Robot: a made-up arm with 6 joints.
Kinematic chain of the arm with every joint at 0, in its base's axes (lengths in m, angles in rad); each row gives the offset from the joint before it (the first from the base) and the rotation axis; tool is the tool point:
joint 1: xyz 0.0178 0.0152 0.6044 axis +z
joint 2: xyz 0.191 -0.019 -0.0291 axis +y
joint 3: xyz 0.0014 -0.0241 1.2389 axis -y
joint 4: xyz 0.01 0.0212 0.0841 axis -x
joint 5: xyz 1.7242 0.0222 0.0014 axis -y
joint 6: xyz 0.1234 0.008 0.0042 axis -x
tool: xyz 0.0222 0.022 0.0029
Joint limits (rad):
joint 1: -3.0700..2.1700
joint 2: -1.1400..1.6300
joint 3: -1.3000..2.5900
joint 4: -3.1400..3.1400
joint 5: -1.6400..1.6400
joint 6: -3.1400..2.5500
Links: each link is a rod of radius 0.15 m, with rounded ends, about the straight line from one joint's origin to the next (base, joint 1, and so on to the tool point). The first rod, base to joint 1, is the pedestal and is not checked.
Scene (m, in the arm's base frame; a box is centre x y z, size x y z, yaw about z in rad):
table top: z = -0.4
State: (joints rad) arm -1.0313 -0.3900 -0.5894 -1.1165 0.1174 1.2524
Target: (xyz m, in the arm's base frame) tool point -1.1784 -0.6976 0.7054
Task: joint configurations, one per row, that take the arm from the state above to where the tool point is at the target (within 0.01 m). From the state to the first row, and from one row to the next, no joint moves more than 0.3 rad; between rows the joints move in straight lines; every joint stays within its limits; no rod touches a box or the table.
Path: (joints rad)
1: -1.2902 -0.3741 -0.6510 -1.1251 0.1405 1.2530
2: -1.5490 -0.3583 -0.7125 -1.1338 0.1636 1.2536
3: -1.8079 -0.3424 -0.7741 -1.1424 0.1868 1.2541
4: -2.0668 -0.3265 -0.8356 -1.1510 0.2099 1.2547
5: -2.3256 -0.3107 -0.8972 -1.1597 0.2330 1.2553
6: -2.5845 -0.2948 -0.9587 -1.1683 0.2561 1.2559

